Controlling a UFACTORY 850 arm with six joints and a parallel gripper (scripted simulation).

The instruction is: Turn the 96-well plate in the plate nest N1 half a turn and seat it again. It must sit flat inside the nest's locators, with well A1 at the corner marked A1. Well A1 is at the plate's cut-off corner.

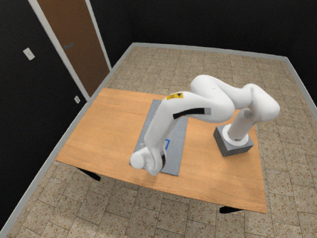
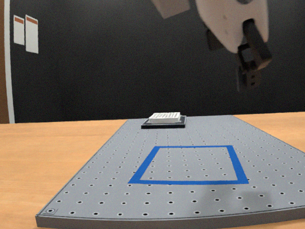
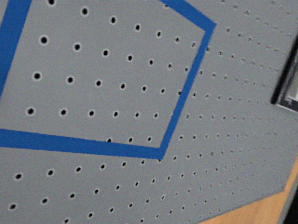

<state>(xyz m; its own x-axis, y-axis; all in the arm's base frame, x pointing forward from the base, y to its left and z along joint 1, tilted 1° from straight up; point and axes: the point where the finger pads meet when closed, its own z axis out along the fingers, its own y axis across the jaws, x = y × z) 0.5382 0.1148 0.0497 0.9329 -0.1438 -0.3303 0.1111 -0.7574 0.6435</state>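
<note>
The white 96-well plate lies 1 cm ahead of my hand, 44 cm to the right of it and 13 cm below it. Also, from my hand: plate nest N1: 1 cm ahead, 44 cm to the right, 15 cm below.
</note>
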